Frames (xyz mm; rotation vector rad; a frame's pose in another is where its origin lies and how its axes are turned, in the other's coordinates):
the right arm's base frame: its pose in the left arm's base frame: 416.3 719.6 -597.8 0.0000 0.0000 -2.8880
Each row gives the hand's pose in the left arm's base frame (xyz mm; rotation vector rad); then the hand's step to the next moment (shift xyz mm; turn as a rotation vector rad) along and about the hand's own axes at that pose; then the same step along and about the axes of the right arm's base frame.
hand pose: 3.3 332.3 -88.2 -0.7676 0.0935 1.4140
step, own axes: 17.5 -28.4 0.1 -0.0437 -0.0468 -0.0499
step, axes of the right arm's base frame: -32.2 -8.1 3.5 -0.0355 0.0729 0.0034
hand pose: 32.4 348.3 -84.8 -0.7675 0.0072 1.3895
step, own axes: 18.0 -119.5 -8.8 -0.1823 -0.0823 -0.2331
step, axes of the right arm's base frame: -112.3 15.3 42.8 -0.0589 0.2956 -0.0590
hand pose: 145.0 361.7 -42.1 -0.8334 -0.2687 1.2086
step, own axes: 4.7 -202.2 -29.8 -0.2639 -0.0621 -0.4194
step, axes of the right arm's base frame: -151.2 70.4 118.3 -0.0859 0.4575 -0.1808
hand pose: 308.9 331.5 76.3 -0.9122 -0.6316 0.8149
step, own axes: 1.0 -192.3 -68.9 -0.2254 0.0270 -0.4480
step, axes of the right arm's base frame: -89.4 125.1 134.5 -0.1116 0.4107 -0.2667
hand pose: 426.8 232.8 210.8 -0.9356 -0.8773 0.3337
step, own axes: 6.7 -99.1 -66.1 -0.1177 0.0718 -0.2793
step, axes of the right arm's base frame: -20.7 98.2 64.5 -0.1005 0.2173 -0.1993
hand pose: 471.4 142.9 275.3 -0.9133 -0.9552 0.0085
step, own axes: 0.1 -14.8 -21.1 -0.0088 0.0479 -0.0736
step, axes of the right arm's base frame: -3.2 25.1 4.8 -0.0567 0.0371 -0.0565
